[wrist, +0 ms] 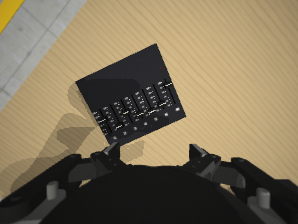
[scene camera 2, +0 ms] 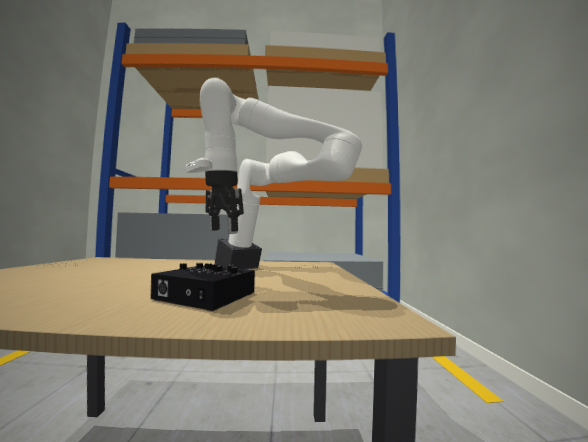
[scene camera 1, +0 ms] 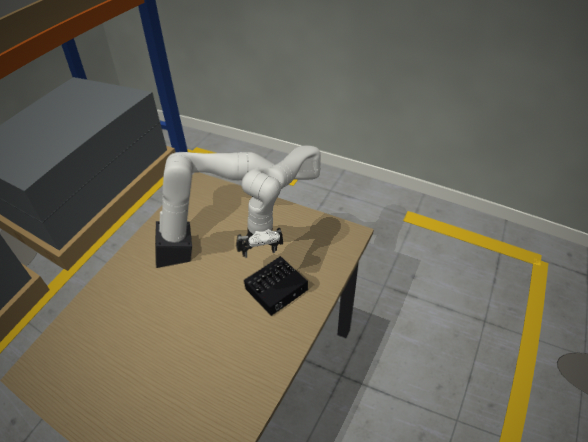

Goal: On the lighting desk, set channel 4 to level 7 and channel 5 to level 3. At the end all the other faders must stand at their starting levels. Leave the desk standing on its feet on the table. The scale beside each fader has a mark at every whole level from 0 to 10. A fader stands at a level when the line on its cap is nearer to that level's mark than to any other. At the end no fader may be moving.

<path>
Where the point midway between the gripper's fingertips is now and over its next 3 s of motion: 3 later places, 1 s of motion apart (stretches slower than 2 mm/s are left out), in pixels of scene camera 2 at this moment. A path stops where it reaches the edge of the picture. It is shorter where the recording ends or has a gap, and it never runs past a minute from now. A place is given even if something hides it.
My gripper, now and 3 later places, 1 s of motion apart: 223,231; 233,240; 223,229; 209,211
</path>
